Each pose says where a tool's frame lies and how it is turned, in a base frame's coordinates. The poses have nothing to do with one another.
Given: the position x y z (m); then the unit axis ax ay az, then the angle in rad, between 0 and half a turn.
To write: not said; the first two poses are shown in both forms.
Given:
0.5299 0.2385 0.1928 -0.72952 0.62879 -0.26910 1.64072
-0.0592 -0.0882 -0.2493 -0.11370 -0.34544 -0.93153 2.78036
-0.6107 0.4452 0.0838 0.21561 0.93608 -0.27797 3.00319
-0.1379 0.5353 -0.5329 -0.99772 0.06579 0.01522 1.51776
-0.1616 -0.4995 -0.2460 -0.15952 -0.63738 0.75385 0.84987
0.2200 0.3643 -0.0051 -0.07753 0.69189 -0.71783 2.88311
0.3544 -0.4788 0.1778 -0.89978 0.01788 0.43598 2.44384
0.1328 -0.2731 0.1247 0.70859 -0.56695 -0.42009 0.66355
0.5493 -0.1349 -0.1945 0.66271 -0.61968 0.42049 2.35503
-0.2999 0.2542 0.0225 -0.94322 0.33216 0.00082 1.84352
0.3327 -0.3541 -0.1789 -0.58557 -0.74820 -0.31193 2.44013
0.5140 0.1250 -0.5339 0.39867 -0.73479 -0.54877 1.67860
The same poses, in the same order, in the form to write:
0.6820 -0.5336 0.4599 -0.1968 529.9 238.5 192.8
0.1796 -0.1119 -0.3398 -0.9164 -59.2 -88.2 -249.3
0.0691 0.2151 0.9338 -0.2773 -610.7 445.2 83.8
0.7256 -0.6865 0.0453 0.0105 -137.9 535.3 -532.9
0.9111 -0.0658 -0.2628 0.3108 -161.6 -499.5 -246.0
0.1289 -0.0769 0.6861 -0.7118 220.0 364.3 -5.1
0.3418 -0.8456 0.0168 0.4097 354.4 -478.8 177.8
0.9455 0.2308 -0.1847 -0.1368 132.8 -273.1 124.7
0.3832 0.6121 -0.5724 0.3884 549.3 -134.9 -194.5
0.6044 -0.7514 0.2646 0.0007 -299.9 254.2 22.5
0.3436 -0.5499 -0.7027 -0.2929 332.7 -354.1 -178.9
0.6680 0.2967 -0.5468 -0.4084 514.0 125.0 -533.9

